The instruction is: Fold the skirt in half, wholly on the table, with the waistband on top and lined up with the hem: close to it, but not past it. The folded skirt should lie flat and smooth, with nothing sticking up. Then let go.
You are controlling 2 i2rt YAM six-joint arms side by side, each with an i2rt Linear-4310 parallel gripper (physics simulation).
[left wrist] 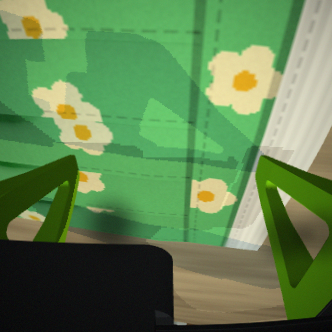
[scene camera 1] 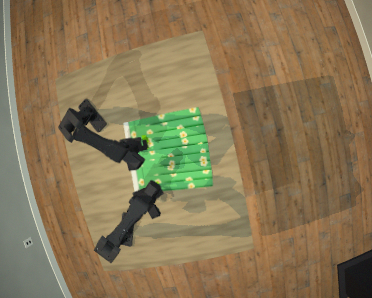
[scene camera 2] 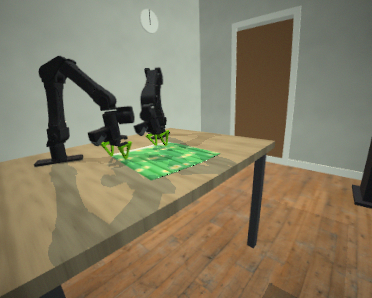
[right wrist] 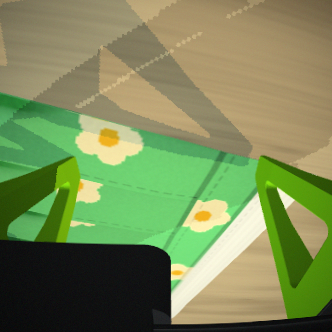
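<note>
The green flowered skirt (scene camera 1: 187,156) (scene camera 2: 172,161) (left wrist: 145,75) (right wrist: 150,172) lies spread out and unfolded on the table, with several pleats. Its white waistband (scene camera 1: 126,129) (left wrist: 290,135) (right wrist: 220,257) is at the left in scene camera 1, and the hem is at the right. My left gripper (scene camera 1: 145,140) (scene camera 2: 161,145) (left wrist: 167,164) is open and empty, a little above the skirt near the waistband's upper end. My right gripper (scene camera 2: 119,156) (right wrist: 167,165) is open and empty, low over the corner at the waistband's lower end. In scene camera 1 its arm hides that corner.
The wooden table (scene camera 1: 175,60) (scene camera 2: 200,200) extends around the skirt on every side. Both arms reach in from the waistband side and cast shadows on the skirt and table. A dark object (scene camera 1: 357,275) stands on the floor at the lower right of scene camera 1.
</note>
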